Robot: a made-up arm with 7 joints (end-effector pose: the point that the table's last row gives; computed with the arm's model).
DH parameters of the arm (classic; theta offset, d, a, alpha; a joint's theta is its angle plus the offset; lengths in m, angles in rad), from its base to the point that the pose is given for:
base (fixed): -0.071 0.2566 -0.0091 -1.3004
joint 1: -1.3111 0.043 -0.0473 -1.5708
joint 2: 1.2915 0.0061 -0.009 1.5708
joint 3: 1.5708 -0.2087 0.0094 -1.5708
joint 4: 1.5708 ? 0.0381 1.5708
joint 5: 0 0.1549 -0.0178 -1.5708
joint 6: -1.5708 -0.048 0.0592 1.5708
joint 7: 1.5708 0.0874 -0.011 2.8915
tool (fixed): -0.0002 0.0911 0 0
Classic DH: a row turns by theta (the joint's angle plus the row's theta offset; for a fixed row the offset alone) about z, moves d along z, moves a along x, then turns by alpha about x.
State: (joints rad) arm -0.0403 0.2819 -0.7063 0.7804 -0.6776 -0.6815 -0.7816
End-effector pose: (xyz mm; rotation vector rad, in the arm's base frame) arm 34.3 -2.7 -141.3 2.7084 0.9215 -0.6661
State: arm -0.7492 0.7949 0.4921 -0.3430 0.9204 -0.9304 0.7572
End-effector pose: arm 301.9 112.0 246.5 0.2193 0.6036 2.5597
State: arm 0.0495 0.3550 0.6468 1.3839 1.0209 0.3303 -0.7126
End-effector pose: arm -148.4 146.6 -195.3 -1.1088 -0.7203 1.4115
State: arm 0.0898 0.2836 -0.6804 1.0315 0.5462 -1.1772 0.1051
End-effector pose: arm -131.2 3.7 -152.7 -2.9998 -0.6469 -0.1108
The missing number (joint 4, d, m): -0.025
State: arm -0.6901 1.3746 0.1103 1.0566 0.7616 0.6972 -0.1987
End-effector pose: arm 173.7 463.6 134.9 -0.1781 -1.4620 -0.1907
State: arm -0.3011 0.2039 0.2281 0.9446 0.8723 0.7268 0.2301
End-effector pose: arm 84.2 125.6 -213.0 -0.8812 -1.1307 0.0569
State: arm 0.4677 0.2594 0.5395 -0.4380 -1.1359 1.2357 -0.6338
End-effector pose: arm 32.2 117.6 14.0 1.8843 1.2847 -1.6200
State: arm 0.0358 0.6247 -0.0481 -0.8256 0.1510 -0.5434 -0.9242
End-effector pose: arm 98.6 4.9 82.1 2.6114 -0.1311 1.7128
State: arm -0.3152 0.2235 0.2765 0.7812 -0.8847 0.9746 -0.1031
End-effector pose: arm 182.7 65.4 -135.5 -1.3664 -1.7544 2.0928
